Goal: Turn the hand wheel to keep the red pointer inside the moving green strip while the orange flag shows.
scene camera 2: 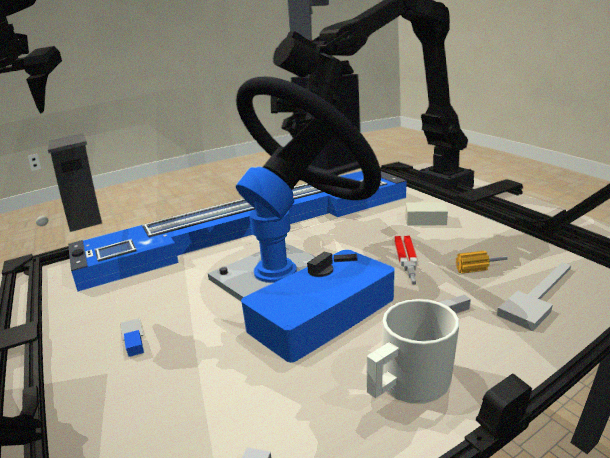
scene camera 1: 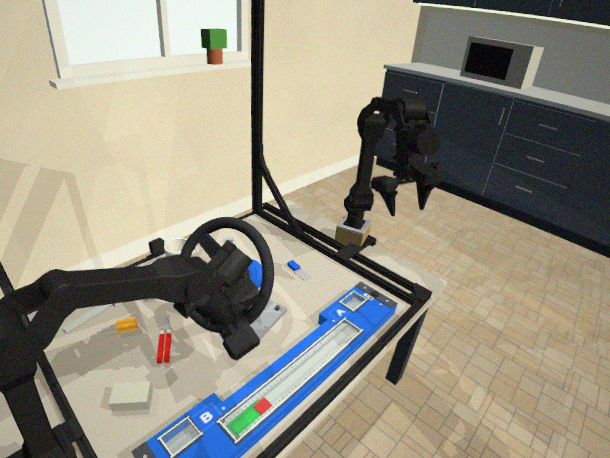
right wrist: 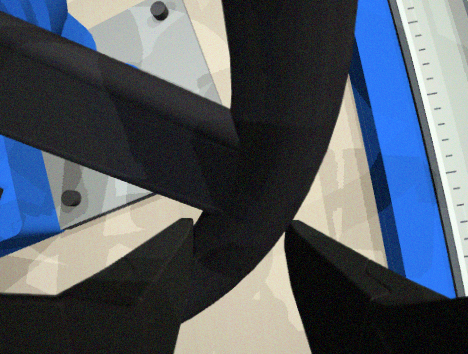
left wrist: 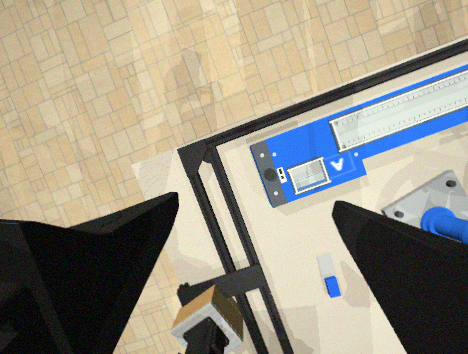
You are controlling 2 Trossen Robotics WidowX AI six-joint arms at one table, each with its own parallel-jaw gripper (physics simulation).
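Where they show: left gripper, fingertip midpoint: (scene camera 2: pixel 18 115) (scene camera 1: pixel 407 212) (left wrist: pixel 255 203); right gripper, fingertip midpoint: (scene camera 1: pixel 237 324) (right wrist: pixel 239 231); left arm's base at its link origin: (scene camera 1: pixel 354 222) (left wrist: pixel 206 337); right arm's base at its link origin: (scene camera 2: pixel 446 170).
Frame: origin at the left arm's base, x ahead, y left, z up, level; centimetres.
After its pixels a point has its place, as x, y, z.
The black hand wheel (scene camera 1: pixel 267 259) @[55.4, -3.1, 19.2] (scene camera 2: pixel 280 86) @[50.0, -17.4, 22.2] (right wrist: pixel 282 105) @[62.2, -3.1, 10.1] stands tilted on a blue column (scene camera 2: pixel 271 236) @[47.9, -15.1, 0.7]. My right gripper (scene camera 1: pixel 228 324) @[63.9, -5.8, 5.6] (right wrist: pixel 239 231) @[63.9, -5.8, 5.6] is shut on the wheel's lower rim, one finger on each side of it. The long blue rail (scene camera 1: pixel 330 313) @[41.3, 8.2, -4.0] (scene camera 2: pixel 130 259) @[34.8, 8.0, -4.9] (left wrist: pixel 310 140) @[38.2, 17.3, -4.1] lies along the table's front edge. In its scale the red pointer (scene camera 1: pixel 262 405) @[72.8, 5.9, -4.1] touches the right end of the green strip (scene camera 1: pixel 243 420) @[77.5, 4.3, -4.1], near end B. I see no orange flag. My left gripper (scene camera 1: pixel 407 206) @[24.4, 19.6, 22.3] (left wrist: pixel 255 203) @[24.4, 19.6, 22.3] is open and empty, hanging in the air beyond the table's far corner.
A blue box (scene camera 2: pixel 321 300) with a black knob sits by the column. A white mug (scene camera 2: pixel 421 354) @[39.4, -45.3, -0.9], red pliers (scene camera 1: pixel 164 347) @[70.0, -23.9, -7.0] (scene camera 2: pixel 405 250) @[68.5, -25.2, -7.1], a yellow screwdriver (scene camera 1: pixel 126 324) @[70.7, -36.4, -5.2] (scene camera 2: pixel 473 261) @[69.0, -37.9, -5.7], a grey block (scene camera 1: pixel 130 393) @[84.3, -20.4, -5.1] (scene camera 2: pixel 426 214) @[82.0, -21.9, -5.7] and a small blue piece (scene camera 1: pixel 294 264) @[24.6, -11.2, -6.6] (scene camera 2: pixel 133 342) @[24.2, -12.4, -6.5] (left wrist: pixel 332 286) @[24.5, -11.0, -6.6] lie around. A black frame post (scene camera 1: pixel 258 114) @[2.1, -39.0, 32.6] rises at the back.
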